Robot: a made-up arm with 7 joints.
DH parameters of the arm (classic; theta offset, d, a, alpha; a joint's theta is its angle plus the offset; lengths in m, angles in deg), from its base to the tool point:
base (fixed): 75.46 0 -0.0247 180
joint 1: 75.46 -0.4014 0.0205 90
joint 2: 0 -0.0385 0.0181 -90
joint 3: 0 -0.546 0.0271 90
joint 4: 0 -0.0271 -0.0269 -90
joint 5: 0 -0.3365 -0.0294 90
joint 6: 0 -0.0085 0.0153 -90
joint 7: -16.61 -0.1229 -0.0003 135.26
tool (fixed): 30.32 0.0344 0 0
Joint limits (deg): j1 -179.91..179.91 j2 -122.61..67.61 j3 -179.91..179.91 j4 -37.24..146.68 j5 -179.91..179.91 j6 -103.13..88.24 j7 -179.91..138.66
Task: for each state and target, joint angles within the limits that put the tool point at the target. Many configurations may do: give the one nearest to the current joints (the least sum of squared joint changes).
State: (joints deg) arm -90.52 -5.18 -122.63 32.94 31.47 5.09 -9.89
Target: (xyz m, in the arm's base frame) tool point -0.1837 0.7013 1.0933
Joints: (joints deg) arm -90.14 48.33 -110.46 27.05 31.39 7.57 -10.11
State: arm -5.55 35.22 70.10 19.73 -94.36 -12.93 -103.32
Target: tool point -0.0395 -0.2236 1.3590
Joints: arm 0.48 5.59 84.91 16.19 -93.67 -53.45 -100.17
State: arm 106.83 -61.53 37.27 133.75 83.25 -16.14 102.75
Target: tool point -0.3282 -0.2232 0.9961
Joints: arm 94.01 -26.75 33.14 107.07 81.07 -18.27 104.25
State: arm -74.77 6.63 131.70 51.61 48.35 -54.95 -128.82
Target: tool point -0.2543 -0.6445 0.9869
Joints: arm -44.62 -25.43 153.96 74.52 47.03 -50.54 -129.29
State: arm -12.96 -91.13 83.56 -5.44 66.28 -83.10 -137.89
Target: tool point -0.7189 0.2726 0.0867
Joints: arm 6.56 -116.60 74.58 -20.56 58.50 -86.81 -137.77
